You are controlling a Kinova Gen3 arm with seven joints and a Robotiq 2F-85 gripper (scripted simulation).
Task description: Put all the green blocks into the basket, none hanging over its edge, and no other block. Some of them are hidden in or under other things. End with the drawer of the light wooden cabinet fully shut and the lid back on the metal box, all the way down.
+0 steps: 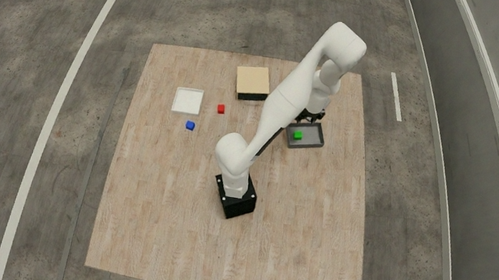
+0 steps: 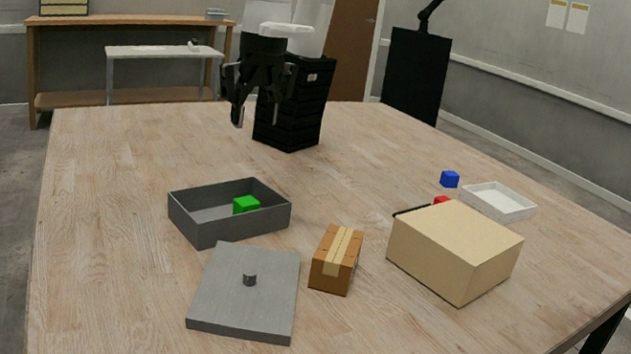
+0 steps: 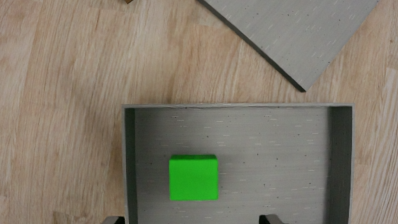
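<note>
Right now the grey metal box is 1 cm ahead of my hand, 4 cm to the right of it and 16 cm below it. Also, from my hand: small cardboard box: 19 cm ahead, 8 cm to the left, 15 cm below; then lid: 20 cm ahead, 7 cm to the right, 17 cm below; then drawer: 22 cm ahead, 27 cm to the left, 15 cm below.
</note>
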